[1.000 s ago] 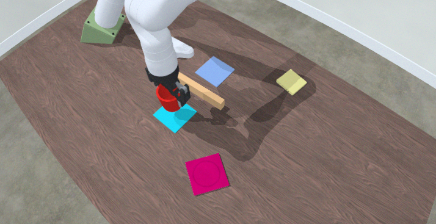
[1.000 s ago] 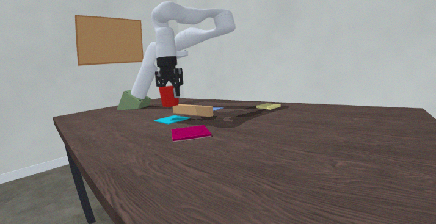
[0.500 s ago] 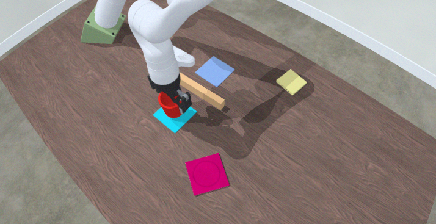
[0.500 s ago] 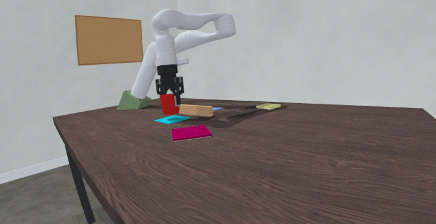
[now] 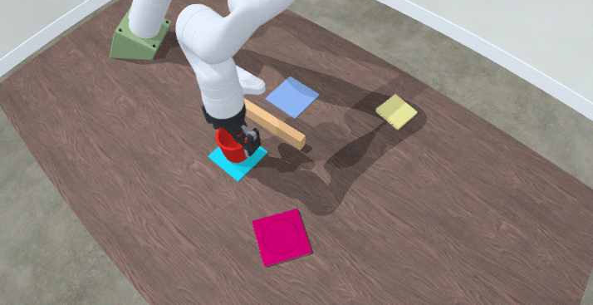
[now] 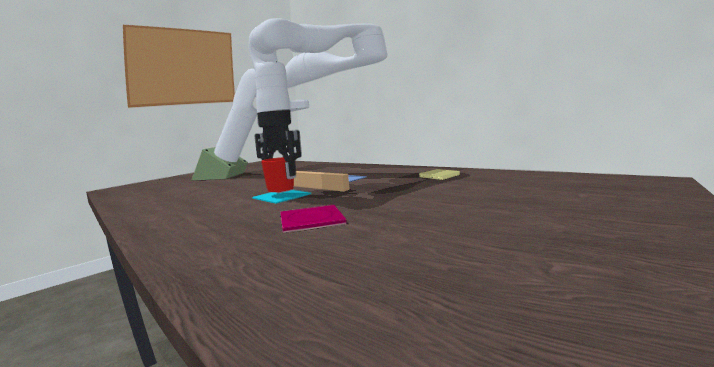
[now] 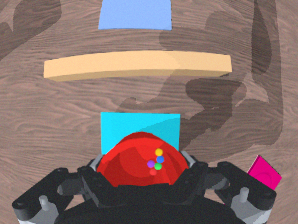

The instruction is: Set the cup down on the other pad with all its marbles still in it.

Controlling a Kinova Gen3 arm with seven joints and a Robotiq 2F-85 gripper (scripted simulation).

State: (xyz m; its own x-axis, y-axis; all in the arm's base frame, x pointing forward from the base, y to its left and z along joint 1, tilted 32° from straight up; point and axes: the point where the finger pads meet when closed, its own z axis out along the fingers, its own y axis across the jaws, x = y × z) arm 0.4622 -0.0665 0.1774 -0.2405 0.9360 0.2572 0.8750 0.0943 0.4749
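The red cup is 2 cm below my hand. The rest, counted from my hand: tan rail 10 cm to the left, 4 cm below, 3 cm behind; then cyan pad 6 cm below.
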